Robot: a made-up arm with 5 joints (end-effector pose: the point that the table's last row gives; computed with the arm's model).
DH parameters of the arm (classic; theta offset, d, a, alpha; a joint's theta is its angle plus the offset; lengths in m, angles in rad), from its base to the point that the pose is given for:
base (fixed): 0 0 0.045 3.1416
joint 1: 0 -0.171 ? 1.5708
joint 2: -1.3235 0 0.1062 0
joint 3: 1.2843 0 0.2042 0
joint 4: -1.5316 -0.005 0 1.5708
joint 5: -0.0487 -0.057 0 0
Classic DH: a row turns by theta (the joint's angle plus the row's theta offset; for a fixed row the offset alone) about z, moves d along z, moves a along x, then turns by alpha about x.
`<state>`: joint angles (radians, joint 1 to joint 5).
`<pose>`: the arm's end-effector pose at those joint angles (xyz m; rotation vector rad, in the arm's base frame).
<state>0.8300 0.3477 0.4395 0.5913 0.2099</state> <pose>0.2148 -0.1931 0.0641 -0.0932 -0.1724 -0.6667</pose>
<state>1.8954 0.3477 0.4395 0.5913 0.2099</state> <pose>-0.0417 -0.2421 0.0641 -0.1872 -0.1129 -1.7283</pose>
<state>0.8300 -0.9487 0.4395 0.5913 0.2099</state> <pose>0.1760 -0.1506 0.3539 -0.7191 -1.3303 -0.5388</pose>
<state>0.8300 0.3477 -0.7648 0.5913 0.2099</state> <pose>0.2680 -0.2513 0.3390 -0.6749 -1.2485 -0.5549</pose>
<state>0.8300 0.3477 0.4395 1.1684 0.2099</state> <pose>0.1930 -0.1693 0.0672 0.1864 0.3448 -0.6604</pose>
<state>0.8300 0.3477 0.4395 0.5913 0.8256</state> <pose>0.2148 -0.1931 0.0641 -0.1384 -0.1335 -0.0529</pose>
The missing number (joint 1, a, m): 0.037
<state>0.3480 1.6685 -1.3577 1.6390 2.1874</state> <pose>0.3371 -0.1113 0.0273 0.4111 0.1396 1.7667</pose>
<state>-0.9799 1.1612 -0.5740 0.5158 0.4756</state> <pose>0.2396 0.2811 0.0309 0.1387 -0.4888 1.3793</pose>
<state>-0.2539 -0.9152 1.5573 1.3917 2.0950</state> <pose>0.1566 0.0238 0.0876 0.4538 0.3629 2.2502</pose>
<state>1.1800 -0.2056 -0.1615 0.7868 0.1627</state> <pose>0.1474 -0.2618 0.3346 -0.7245 -0.9590 -0.9413</pose>
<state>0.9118 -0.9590 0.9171 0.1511 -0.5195</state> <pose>0.1806 -0.1832 0.2617 -0.2701 -1.5567 -1.1886</pose>
